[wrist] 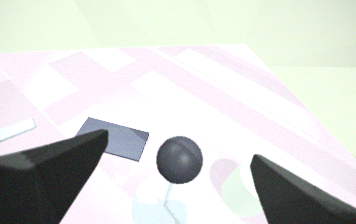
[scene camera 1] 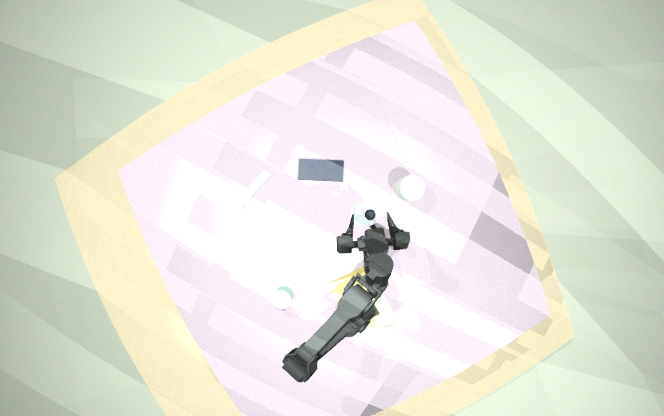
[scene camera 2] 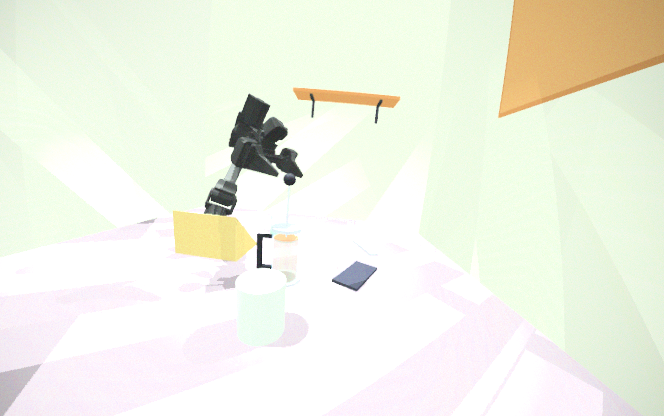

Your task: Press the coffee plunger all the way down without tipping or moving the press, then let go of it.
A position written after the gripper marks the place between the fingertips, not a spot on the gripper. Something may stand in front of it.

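There's a dark flat slab (scene camera 1: pixel 308 169) here, and a coffee press (scene camera 2: pixel 286 237) as well. The gripper (scene camera 2: pixel 291 176) is open and it's holding nothing. Scene camera 1 shows the gripper (scene camera 1: pixel 370 213) too, and so does the wrist view, with the gripper (wrist: pixel 180 148).
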